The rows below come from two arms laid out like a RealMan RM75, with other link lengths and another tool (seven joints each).
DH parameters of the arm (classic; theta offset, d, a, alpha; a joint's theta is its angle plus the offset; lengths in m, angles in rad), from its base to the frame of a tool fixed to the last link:
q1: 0 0.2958 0 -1.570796
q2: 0 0 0 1.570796
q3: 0 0.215 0 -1.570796
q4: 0 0 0 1.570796
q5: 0 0.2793 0 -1.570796
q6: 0 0 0 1.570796
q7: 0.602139 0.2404 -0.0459 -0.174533
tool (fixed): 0 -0.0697 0 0
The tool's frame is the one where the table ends.
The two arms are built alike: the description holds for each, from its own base.
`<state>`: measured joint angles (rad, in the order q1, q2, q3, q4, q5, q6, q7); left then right.
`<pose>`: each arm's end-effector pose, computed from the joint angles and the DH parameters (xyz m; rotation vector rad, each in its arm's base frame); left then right.
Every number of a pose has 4 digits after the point. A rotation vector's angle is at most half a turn.
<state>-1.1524 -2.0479 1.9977 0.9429 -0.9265 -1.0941 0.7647 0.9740 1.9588 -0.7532 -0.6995 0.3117 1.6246 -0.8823</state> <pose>-0.0147 0.4224 -0.1023 2.7829 -0.9950 -0.7002 0.2209 0.4905 0.1004 -2.2139 1.9927 -0.2284</pose>
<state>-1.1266 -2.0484 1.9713 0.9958 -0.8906 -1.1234 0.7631 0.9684 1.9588 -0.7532 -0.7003 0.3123 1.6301 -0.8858</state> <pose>-0.0087 0.4210 -0.0951 2.7856 -1.0146 -0.6968 0.2232 0.4885 0.1002 -2.2145 1.9996 -0.2334</pose>
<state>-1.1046 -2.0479 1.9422 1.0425 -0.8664 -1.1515 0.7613 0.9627 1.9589 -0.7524 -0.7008 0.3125 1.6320 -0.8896</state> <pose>-0.0028 0.4204 -0.0871 2.7956 -1.0224 -0.6845 0.2257 0.4870 0.1002 -2.2138 2.0042 -0.2352</pose>
